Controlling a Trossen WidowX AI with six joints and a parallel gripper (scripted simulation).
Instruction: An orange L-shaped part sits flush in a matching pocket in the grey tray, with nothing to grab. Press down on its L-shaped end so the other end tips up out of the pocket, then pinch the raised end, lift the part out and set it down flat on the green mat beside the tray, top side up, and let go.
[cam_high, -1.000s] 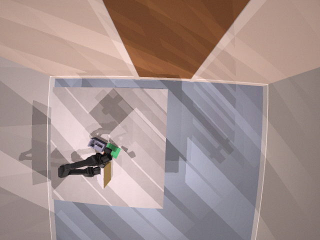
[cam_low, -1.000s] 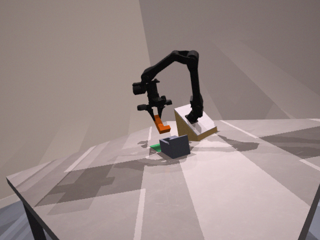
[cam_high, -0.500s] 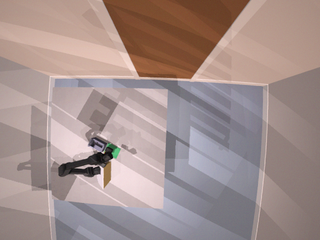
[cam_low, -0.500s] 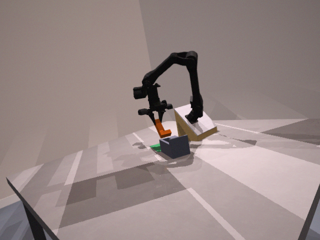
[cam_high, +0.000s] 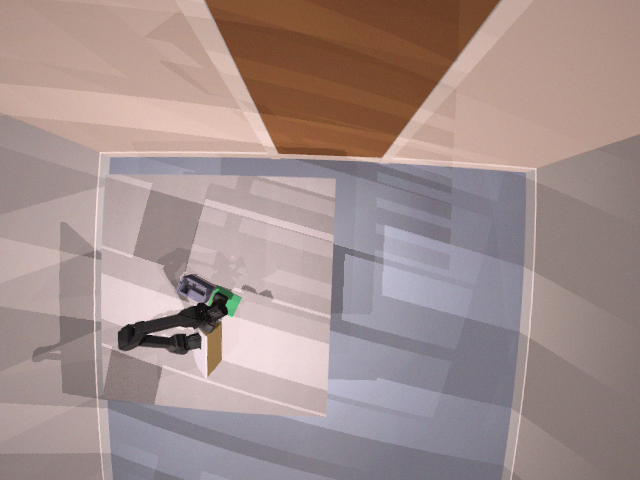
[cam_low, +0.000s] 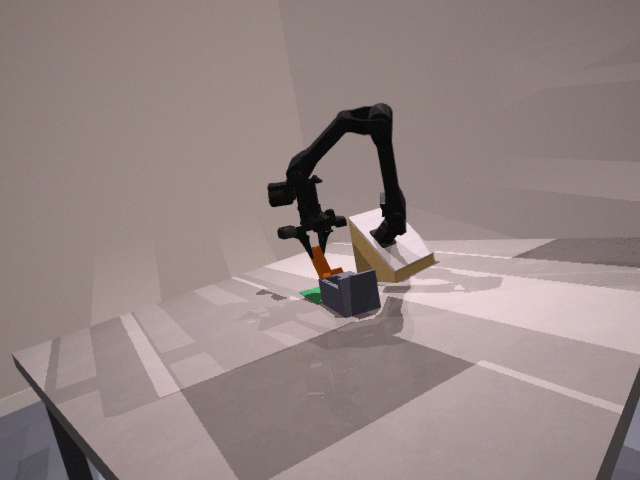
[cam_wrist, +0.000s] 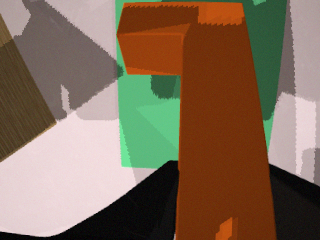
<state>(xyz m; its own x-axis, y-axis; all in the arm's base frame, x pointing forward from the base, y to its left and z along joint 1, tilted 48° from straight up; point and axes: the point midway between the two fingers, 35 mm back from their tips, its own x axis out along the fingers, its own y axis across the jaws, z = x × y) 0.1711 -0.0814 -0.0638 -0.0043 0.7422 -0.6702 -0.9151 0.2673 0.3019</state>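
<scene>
The green mat lies 110 mm below my gripper tip, 20 mm to the left of it and 10 mm ahead of it. Round my gripper tip: orange L-shaped part: 30 mm to the left, 30 mm below.
</scene>
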